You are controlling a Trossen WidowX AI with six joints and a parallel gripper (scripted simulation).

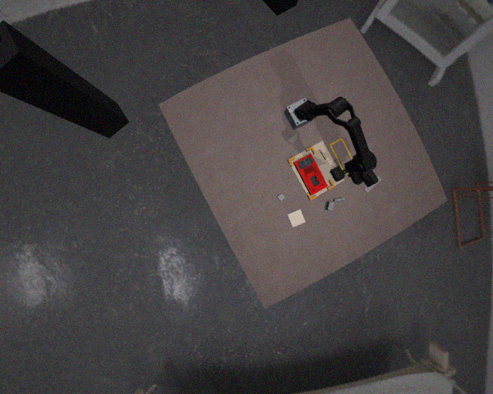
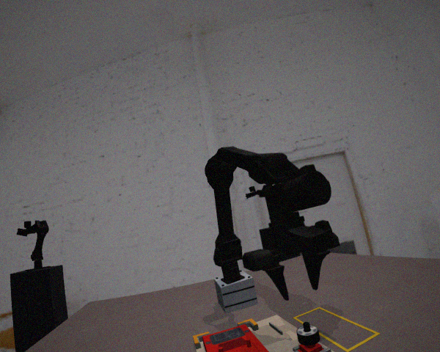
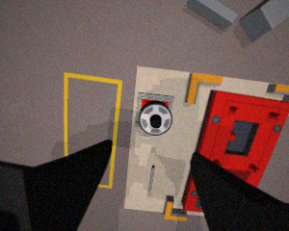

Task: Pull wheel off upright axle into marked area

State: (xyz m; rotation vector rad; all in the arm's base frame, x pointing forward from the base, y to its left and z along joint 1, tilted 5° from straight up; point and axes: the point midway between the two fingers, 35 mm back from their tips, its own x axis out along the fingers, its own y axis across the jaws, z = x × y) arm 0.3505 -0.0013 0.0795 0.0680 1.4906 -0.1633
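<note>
Now: the wheel 10 mm to the right of my gripper tip and 70 mm below it. The rest, counted from my gripper tip: beige tile: 80 mm ahead, 320 mm to the right, 110 mm below.
</note>
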